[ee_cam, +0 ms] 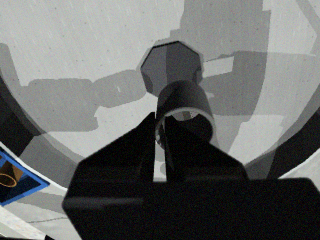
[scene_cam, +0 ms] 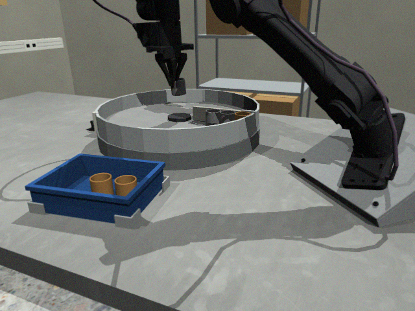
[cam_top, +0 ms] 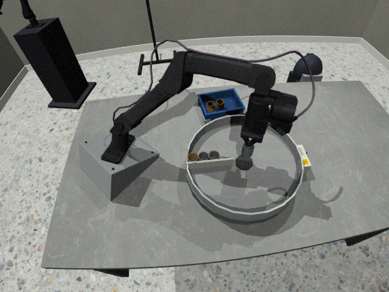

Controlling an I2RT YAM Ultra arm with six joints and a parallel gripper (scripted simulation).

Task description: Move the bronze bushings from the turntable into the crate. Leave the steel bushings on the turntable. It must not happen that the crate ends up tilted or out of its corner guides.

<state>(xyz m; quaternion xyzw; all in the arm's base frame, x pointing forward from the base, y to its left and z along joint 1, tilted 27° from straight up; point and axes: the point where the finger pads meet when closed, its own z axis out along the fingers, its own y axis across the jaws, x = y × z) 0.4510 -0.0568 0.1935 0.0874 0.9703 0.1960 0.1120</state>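
Now: the turntable 100 mm below my hand and 10 mm to the right of it. Also, from my hand: blue crate (320 mm to the left, 130 mm below, 120 mm behind).
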